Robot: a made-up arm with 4 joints. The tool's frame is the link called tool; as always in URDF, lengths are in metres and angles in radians. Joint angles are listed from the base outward. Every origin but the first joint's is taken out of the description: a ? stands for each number. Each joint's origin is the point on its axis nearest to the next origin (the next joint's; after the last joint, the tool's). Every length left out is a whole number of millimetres.
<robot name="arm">
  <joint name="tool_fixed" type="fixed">
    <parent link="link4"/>
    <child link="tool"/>
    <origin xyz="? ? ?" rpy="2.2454 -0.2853 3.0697"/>
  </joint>
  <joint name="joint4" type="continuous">
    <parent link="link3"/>
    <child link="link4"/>
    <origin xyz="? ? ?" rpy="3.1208 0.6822 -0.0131"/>
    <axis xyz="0 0 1"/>
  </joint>
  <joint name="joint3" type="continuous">
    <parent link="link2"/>
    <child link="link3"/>
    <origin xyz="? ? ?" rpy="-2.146 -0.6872 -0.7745"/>
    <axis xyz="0 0 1"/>
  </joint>
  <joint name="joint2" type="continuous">
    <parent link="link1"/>
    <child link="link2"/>
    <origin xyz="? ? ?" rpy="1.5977 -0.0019 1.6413"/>
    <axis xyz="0 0 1"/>
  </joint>
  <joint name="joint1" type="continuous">
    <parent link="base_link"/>
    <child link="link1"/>
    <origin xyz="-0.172 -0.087 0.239" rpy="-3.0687 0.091 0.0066"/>
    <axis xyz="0 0 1"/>
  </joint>
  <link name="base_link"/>
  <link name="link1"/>
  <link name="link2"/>
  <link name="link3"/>
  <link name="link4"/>
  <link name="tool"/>
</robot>
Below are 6 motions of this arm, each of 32 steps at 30 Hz.
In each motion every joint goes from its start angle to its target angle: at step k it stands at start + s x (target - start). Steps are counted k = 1, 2, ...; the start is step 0. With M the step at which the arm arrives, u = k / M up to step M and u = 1 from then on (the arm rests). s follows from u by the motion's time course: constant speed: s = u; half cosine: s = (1 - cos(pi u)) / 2; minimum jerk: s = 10 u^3 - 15 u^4 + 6 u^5.
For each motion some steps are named. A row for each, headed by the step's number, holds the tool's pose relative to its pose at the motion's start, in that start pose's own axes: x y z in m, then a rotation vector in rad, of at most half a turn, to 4 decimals.
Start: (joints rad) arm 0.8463 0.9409 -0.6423 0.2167
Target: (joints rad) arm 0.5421 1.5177 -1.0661 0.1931
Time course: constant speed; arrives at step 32
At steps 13, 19, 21, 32:
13: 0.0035 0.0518 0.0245 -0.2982 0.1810 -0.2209
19: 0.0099 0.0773 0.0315 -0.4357 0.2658 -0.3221
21: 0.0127 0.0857 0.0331 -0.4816 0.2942 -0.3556
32: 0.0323 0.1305 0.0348 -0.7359 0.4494 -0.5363

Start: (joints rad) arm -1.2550 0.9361 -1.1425 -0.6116
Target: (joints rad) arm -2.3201 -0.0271 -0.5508 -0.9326
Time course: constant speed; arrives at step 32
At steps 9, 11, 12, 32:
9: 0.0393 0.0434 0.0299 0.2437 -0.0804 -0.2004
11: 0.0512 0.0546 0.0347 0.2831 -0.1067 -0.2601
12: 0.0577 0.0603 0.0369 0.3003 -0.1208 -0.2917
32: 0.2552 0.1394 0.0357 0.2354 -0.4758 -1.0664

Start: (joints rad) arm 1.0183 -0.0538 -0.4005 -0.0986
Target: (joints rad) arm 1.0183 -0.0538 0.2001 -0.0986
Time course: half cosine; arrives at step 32
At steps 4, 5, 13, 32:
4: 0.0006 -0.0022 -0.0039 0.0087 -0.0177 0.0115
5: 0.0010 -0.0034 -0.0060 0.0135 -0.0275 0.0179
13: 0.0094 -0.0190 -0.0363 0.0811 -0.1653 0.1073
32: 0.0457 -0.0419 -0.0991 0.2285 -0.4658 0.3025

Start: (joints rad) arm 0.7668 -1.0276 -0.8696 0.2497
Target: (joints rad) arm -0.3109 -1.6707 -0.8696 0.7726
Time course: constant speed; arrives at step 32
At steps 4, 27, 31, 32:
4: 0.0041 0.0134 -0.0250 0.1179 -0.0698 -0.0446
27: 0.0644 0.0500 -0.1504 0.7556 -0.4401 0.0415
31: 0.0812 0.0494 -0.1707 0.8397 -0.4969 0.1123
32: 0.0858 0.0490 -0.1757 0.8587 -0.5107 0.1322

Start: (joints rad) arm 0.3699 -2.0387 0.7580 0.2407
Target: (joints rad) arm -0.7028 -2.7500 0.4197 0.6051
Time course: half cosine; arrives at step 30
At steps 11, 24, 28, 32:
11: -0.0179 -0.0036 0.0037 0.1894 -0.0938 0.0832
24: -0.0694 -0.0485 0.0385 0.7002 -0.0700 0.3165
28: -0.0763 -0.0615 0.0449 0.7750 -0.0392 0.3587
32: -0.0771 -0.0633 0.0457 0.7846 -0.0347 0.3644

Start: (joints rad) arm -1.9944 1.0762 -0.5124 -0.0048
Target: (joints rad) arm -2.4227 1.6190 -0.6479 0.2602
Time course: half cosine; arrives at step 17
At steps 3, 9, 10, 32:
3: 0.0010 0.0078 0.0092 -0.0380 0.0530 -0.0330
9: 0.0215 0.0615 0.0611 -0.2745 0.3877 -0.2433
10: 0.0281 0.0723 0.0694 -0.3200 0.4520 -0.2837
32: 0.0615 0.1143 0.0950 -0.5050 0.7068 -0.4419

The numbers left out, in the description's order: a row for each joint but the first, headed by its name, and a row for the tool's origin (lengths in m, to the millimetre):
tool: 0.155 -0.005 0
joint4: 0.069 0.041 0
joint3: -0.066 0.046 0
joint2: 0.098 0.03 0

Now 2 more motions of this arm.
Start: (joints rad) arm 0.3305 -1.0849 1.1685 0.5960
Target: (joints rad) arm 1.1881 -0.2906 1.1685 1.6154
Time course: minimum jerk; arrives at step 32
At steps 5, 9, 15, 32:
5: -0.0005 0.0055 0.0091 0.0184 0.0518 -0.0336
9: 0.0027 0.0238 0.0433 0.0884 0.2430 -0.1537
15: 0.0483 0.0509 0.1344 0.2931 0.7822 -0.4501
32: 0.1974 0.0010 0.2089 0.6498 1.8376 -0.7845

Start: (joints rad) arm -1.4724 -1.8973 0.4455 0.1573
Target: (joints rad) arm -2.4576 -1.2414 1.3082 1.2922
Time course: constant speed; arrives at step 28
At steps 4, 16, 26, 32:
4: -0.0126 -0.0338 0.0018 0.0499 0.0563 0.1506
16: -0.0077 -0.1353 0.0118 0.0463 0.2986 0.6082
26: 0.0339 -0.1909 0.0275 -0.1706 0.5288 0.9433
32: 0.0436 -0.1968 0.0312 -0.2387 0.5709 0.9989

